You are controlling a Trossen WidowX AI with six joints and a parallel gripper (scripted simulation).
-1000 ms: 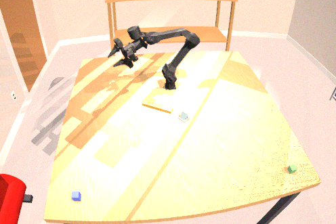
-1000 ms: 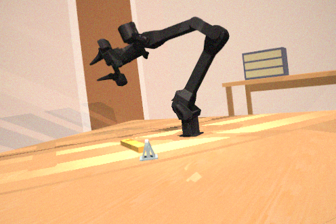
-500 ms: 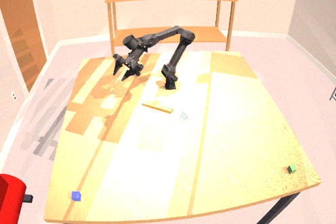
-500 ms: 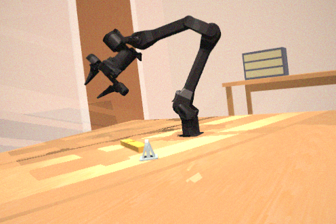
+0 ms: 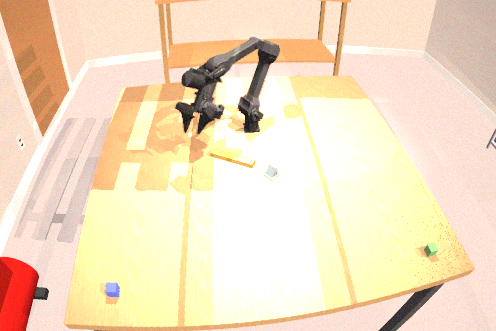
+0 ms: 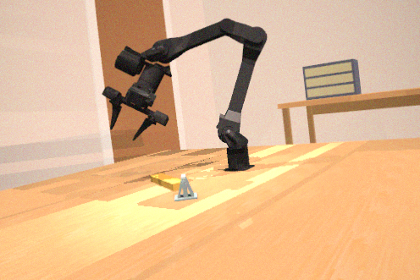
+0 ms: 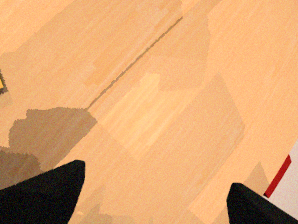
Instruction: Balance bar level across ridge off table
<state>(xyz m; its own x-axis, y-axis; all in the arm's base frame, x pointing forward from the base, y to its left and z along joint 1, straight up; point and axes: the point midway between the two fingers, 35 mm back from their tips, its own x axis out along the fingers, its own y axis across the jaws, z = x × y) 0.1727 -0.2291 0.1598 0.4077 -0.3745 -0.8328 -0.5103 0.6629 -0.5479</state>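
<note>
Now: the yellow bar 140 mm to the left of my gripper tip and 120 mm below it. Also, from my gripper tip: green cube 550 mm ahead, 740 mm to the left, 110 mm below; blue cube 550 mm ahead, 260 mm to the right, 110 mm below.
</note>
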